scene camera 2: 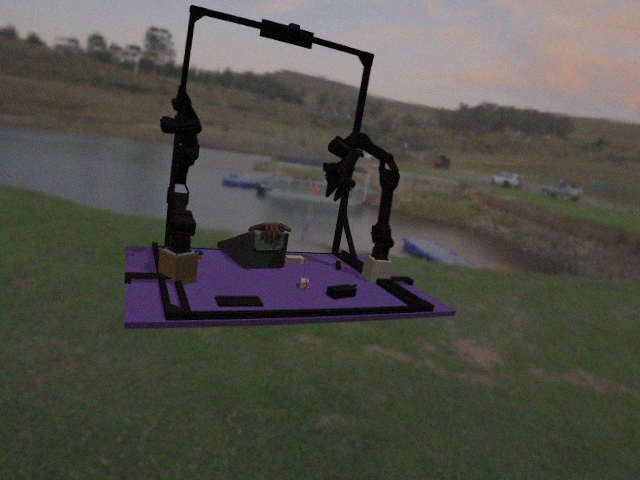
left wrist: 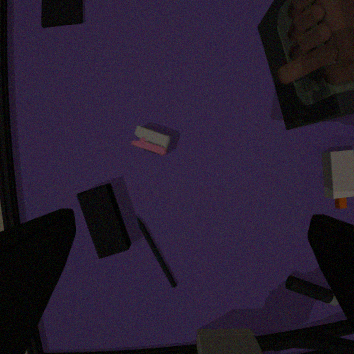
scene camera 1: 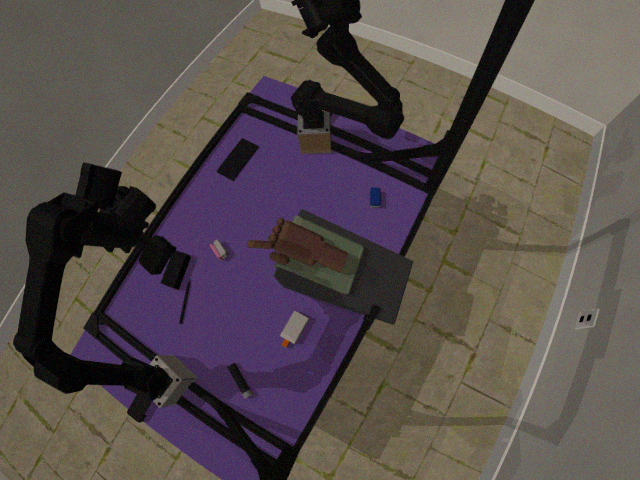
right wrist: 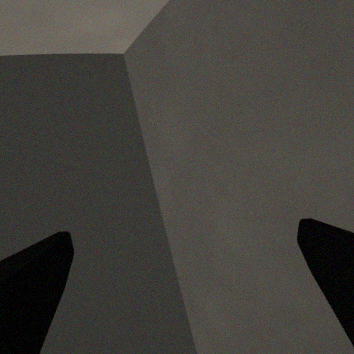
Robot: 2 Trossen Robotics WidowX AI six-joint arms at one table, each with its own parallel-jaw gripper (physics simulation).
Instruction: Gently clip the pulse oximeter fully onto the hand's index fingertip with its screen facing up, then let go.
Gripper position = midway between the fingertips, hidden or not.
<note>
My left gripper (scene camera 1: 161, 237) is open and holds nothing. My right gripper (scene camera 2: 183, 92) is open, with nothing in its grasp. I also see a pulse oximeter (left wrist: 151, 140) and an index finger (left wrist: 326, 53).
My left gripper is seen too in scene camera 2 (scene camera 2: 330, 199) and in the left wrist view (left wrist: 194, 223). My right gripper shows as well in the right wrist view (right wrist: 186, 236). The right wrist view does not show the pulse oximeter: it is out of frame.
</note>
